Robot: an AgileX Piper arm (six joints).
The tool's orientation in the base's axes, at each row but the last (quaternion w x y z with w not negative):
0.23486, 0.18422, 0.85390, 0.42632
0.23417, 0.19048, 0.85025, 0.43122
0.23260, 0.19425, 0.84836, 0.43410
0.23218, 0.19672, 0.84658, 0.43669
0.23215, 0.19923, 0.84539, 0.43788
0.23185, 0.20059, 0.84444, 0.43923
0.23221, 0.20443, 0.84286, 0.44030
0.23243, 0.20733, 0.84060, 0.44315
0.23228, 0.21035, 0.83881, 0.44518
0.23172, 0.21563, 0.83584, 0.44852
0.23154, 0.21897, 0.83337, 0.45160
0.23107, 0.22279, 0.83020, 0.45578
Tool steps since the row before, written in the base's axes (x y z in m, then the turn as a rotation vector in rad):
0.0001, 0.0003, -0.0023, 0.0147, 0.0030, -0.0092
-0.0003, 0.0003, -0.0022, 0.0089, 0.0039, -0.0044
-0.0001, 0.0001, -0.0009, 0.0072, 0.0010, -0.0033
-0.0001, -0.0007, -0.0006, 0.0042, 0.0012, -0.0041
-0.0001, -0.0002, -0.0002, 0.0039, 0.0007, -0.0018
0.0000, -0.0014, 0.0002, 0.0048, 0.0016, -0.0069
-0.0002, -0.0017, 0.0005, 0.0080, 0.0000, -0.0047
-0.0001, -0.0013, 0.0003, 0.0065, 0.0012, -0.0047
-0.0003, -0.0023, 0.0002, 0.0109, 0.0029, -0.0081
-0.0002, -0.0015, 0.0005, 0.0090, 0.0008, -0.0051
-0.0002, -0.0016, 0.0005, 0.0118, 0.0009, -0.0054
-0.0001, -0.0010, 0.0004, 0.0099, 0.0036, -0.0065
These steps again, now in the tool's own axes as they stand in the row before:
0.0006, -0.0017, 0.0015, -0.0083, -0.0041, 0.0150
0.0009, -0.0017, 0.0012, -0.0042, -0.0004, 0.0098
0.0003, -0.0007, 0.0005, -0.0046, -0.0013, 0.0064
-0.0002, -0.0009, -0.0002, -0.0019, -0.0022, 0.0052
0.0000, -0.0003, -0.0001, -0.0024, -0.0006, 0.0036
-0.0008, -0.0006, -0.0010, -0.0015, -0.0043, 0.0073
-0.0009, -0.0005, -0.0015, -0.0055, -0.0028, 0.0069
-0.0007, -0.0004, -0.0011, -0.0036, -0.0024, 0.0069
-0.0011, -0.0011, -0.0018, -0.0055, -0.0038, 0.0122
-0.0008, -0.0004, -0.0013, -0.0058, -0.0026, 0.0082
-0.0009, -0.0004, -0.0014, -0.0079, -0.0023, 0.0101
-0.0006, -0.0002, -0.0009, -0.0046, -0.0023, 0.0113

